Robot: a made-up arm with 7 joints. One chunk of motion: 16 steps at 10 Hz.
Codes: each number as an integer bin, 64 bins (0 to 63) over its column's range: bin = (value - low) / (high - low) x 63, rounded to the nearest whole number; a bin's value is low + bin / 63 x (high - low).
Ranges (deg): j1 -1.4..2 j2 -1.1..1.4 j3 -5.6..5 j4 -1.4..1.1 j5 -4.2..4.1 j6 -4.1..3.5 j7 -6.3..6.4
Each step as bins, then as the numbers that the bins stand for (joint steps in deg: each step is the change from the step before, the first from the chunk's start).
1 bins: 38 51 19 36 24 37 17
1 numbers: 0.651 0.924 -2.403 0.029 -1.038 0.363 -2.873
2 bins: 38 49 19 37 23 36 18
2 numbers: 0.651 0.844 -2.403 0.068 -1.170 0.243 -2.671
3 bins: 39 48 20 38 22 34 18
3 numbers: 0.705 0.805 -2.235 0.108 -1.302 0.002 -2.671
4 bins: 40 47 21 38 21 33 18
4 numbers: 0.759 0.765 -2.067 0.108 -1.433 -0.119 -2.671
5 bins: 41 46 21 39 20 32 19
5 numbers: 0.813 0.725 -2.067 0.148 -1.565 -0.240 -2.470
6 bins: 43 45 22 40 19 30 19
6 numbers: 0.921 0.686 -1.898 0.187 -1.697 -0.481 -2.470
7 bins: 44 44 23 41 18 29 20
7 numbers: 0.975 0.646 -1.730 0.227 -1.829 -0.602 -2.268
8 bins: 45 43 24 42 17 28 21
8 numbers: 1.029 0.606 -1.562 0.267 -1.960 -0.722 -2.067
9 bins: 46 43 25 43 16 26 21
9 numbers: 1.083 0.606 -1.394 0.306 -2.092 -0.963 -2.067
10 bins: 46 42 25 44 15 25 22
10 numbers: 1.083 0.567 -1.394 0.346 -2.224 -1.084 -1.865
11 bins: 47 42 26 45 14 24 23
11 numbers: 1.137 0.567 -1.225 0.386 -2.356 -1.205 -1.663
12 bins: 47 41 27 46 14 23 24
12 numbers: 1.137 0.527 -1.057 0.425 -2.356 -1.325 -1.462
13 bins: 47 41 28 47 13 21 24
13 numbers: 1.137 0.527 -0.889 0.465 -2.487 -1.567 -1.462
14 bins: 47 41 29 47 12 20 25
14 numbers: 1.137 0.527 -0.721 0.465 -2.619 -1.687 -1.260
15 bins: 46 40 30 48 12 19 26
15 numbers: 1.083 0.487 -0.552 0.505 -2.619 -1.808 -1.059
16 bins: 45 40 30 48 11 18 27
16 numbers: 1.029 0.487 -0.552 0.505 -2.751 -1.929 -0.857
